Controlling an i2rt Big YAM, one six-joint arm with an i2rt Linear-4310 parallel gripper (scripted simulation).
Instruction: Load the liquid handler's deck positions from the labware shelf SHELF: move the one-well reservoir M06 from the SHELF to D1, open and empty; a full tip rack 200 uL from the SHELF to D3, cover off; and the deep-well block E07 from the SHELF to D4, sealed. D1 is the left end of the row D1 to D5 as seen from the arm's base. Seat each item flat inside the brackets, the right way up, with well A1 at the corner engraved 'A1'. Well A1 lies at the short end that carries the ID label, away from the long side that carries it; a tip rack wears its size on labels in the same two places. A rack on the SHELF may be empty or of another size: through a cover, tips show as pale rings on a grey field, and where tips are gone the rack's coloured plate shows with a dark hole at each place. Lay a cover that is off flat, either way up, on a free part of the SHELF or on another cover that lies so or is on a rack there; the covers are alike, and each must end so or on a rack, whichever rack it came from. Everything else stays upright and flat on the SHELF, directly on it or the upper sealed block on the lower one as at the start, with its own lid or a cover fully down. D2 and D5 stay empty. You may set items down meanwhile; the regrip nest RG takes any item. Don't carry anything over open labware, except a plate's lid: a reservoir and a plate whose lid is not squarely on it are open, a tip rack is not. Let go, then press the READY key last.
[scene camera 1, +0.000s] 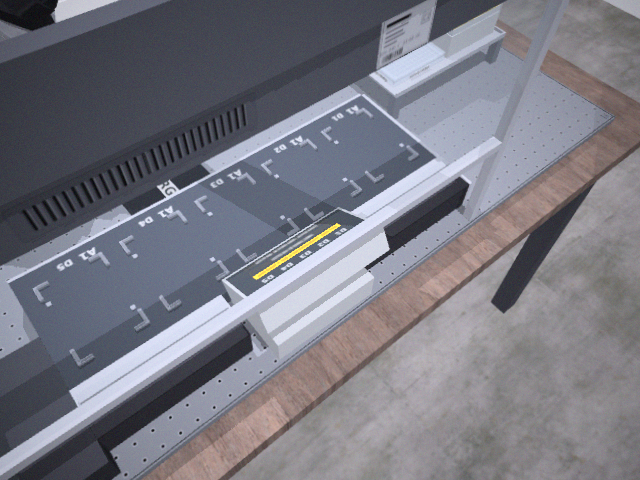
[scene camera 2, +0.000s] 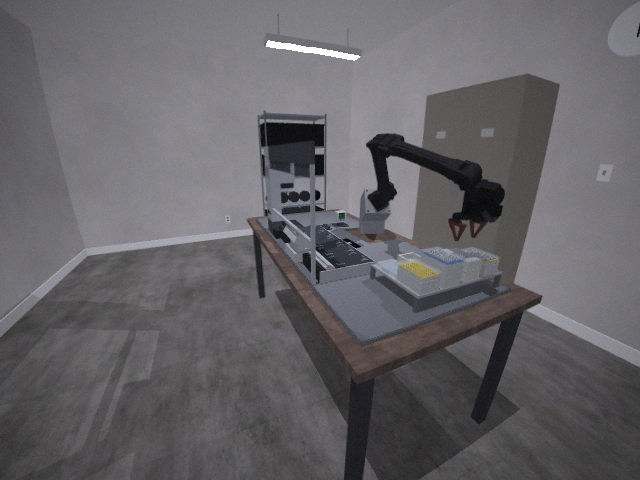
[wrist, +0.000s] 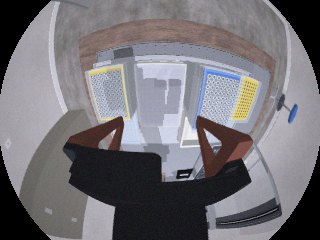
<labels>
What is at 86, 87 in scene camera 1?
A dark gantry.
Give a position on a clear cover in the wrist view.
108, 86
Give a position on a clear cover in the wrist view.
251, 88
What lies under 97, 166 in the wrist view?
The gripper.
</labels>
